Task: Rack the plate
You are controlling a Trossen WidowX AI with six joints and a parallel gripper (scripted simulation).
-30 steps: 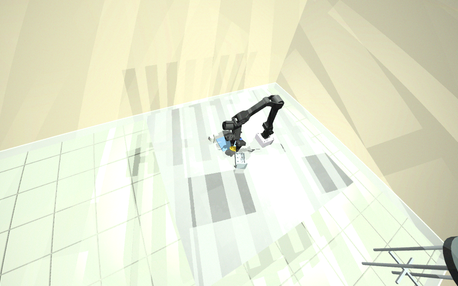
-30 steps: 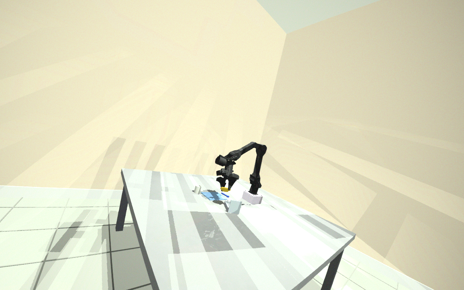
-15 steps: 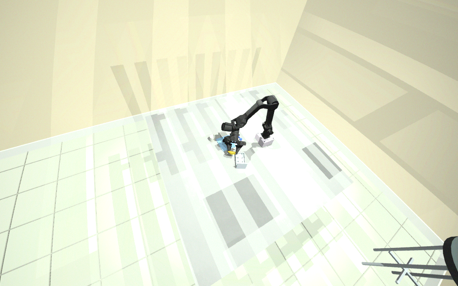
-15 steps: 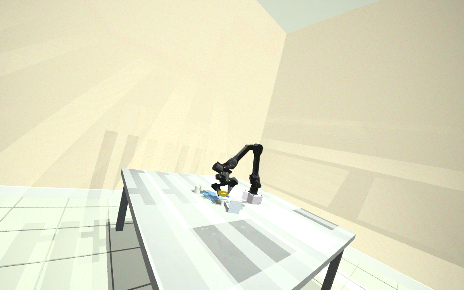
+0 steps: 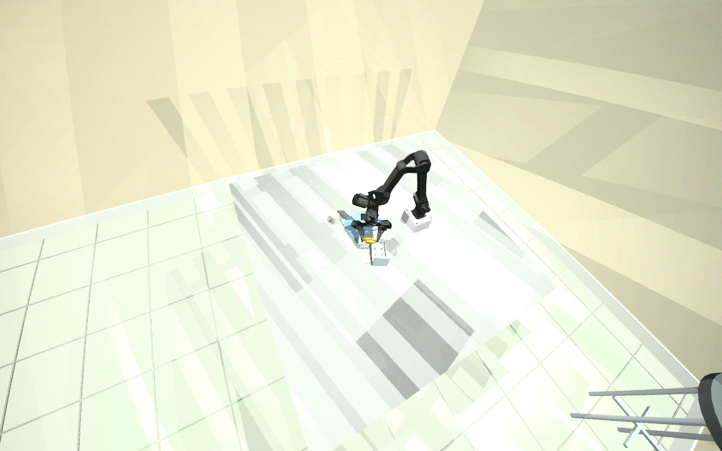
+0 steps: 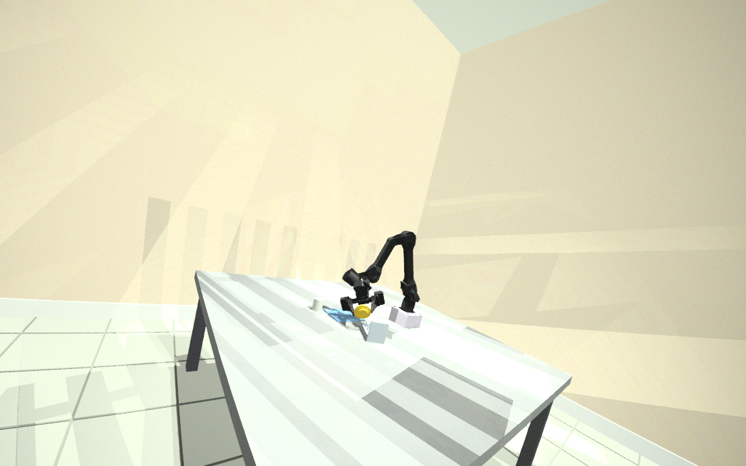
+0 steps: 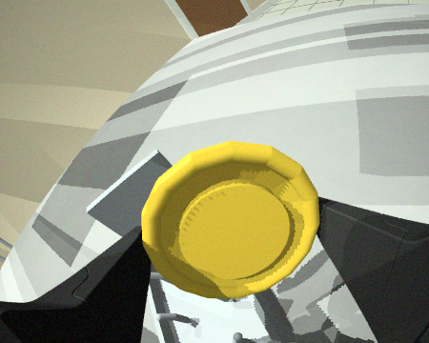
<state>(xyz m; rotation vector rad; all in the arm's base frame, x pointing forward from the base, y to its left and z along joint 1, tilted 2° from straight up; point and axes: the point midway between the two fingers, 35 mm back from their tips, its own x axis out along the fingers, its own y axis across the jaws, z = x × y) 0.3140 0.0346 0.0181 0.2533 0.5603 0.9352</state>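
The grey dish rack is 4 cm behind my gripper tip, 4 cm to the left of it and 5 cm below it. Round my gripper tip: blue utensil (14 cm behind, 16 cm to the right, 7 cm below); then yellow plate (1 cm to the right).
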